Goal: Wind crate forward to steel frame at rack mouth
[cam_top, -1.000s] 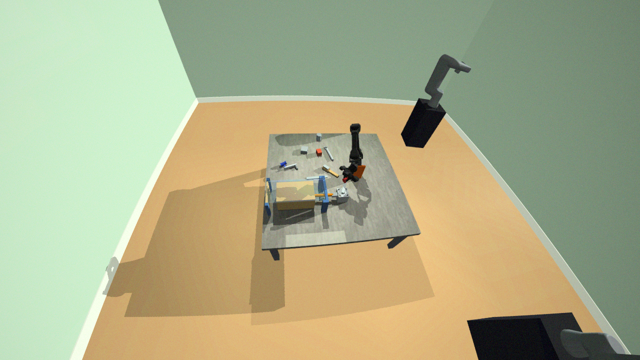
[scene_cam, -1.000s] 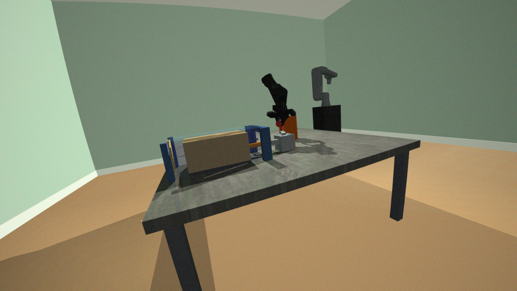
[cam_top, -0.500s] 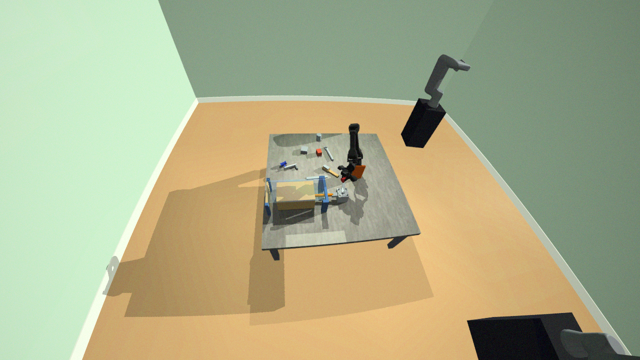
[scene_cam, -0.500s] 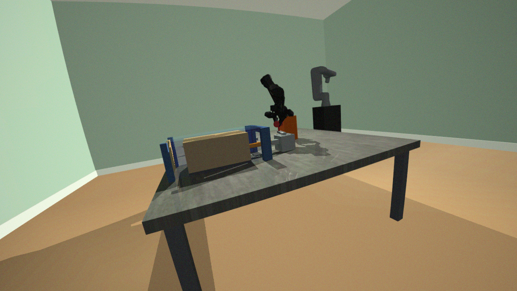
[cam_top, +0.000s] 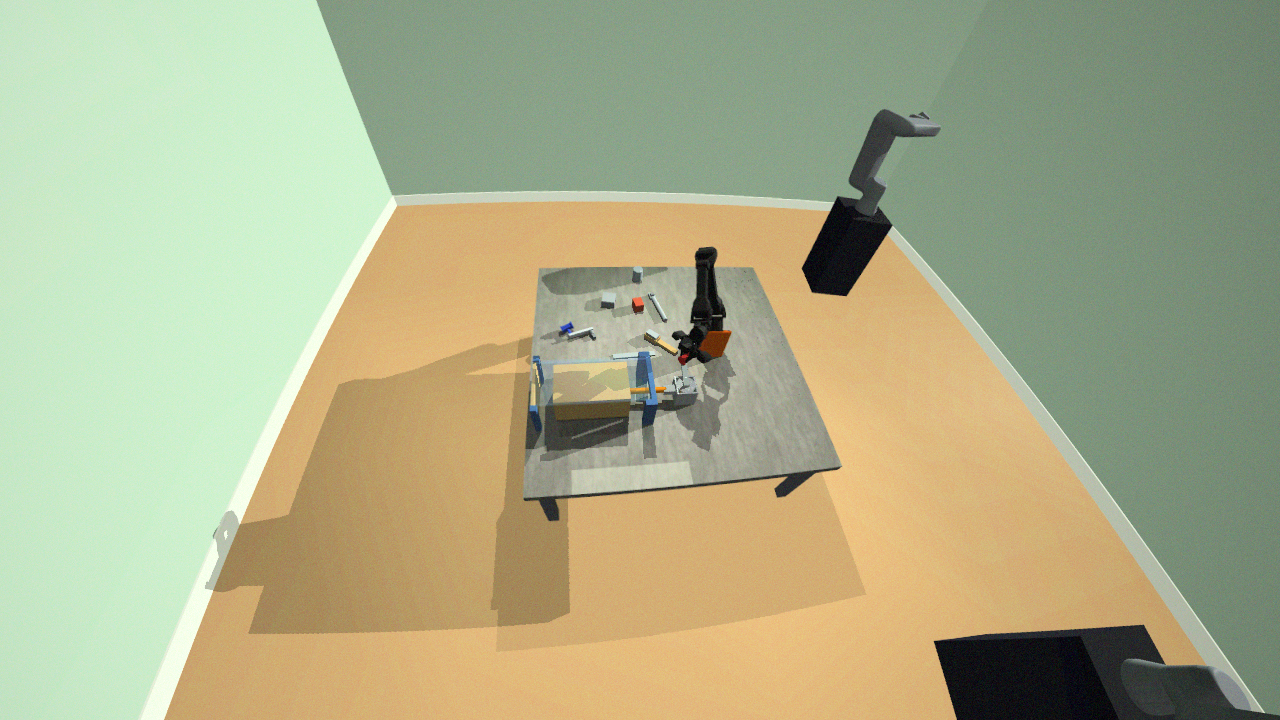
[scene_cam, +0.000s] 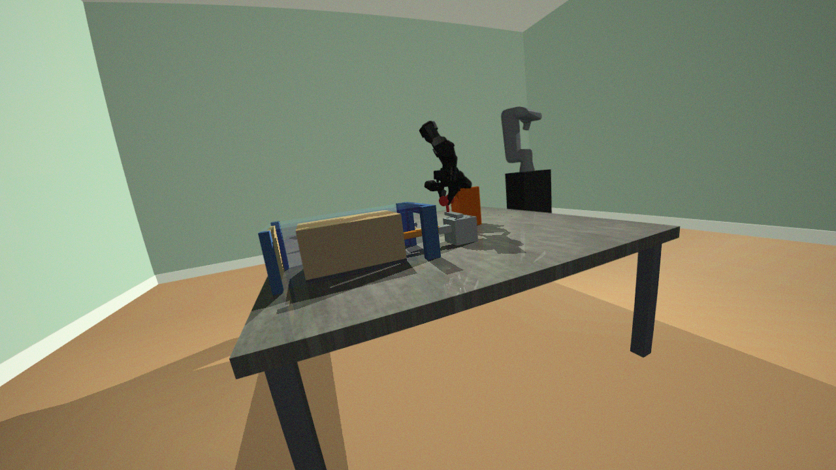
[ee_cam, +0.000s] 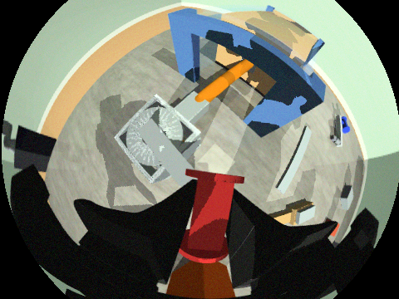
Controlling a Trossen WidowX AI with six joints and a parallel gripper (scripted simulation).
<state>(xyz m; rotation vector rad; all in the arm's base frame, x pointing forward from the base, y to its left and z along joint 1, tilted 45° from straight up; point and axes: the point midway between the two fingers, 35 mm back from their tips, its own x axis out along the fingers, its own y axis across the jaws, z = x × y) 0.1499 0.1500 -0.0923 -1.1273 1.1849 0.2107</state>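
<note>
Now: the grey winch 100 mm below my gripper tip, 80 mm to the left of it and 30 mm behind it. From my gripper tip the other things lie so: tan-handled tool: 210 mm to the right, 110 mm below, 80 mm ahead; then red knob: 10 mm to the right, 10 mm behind; then grey bar: 200 mm ahead, 130 mm below, 120 mm to the right.
</note>
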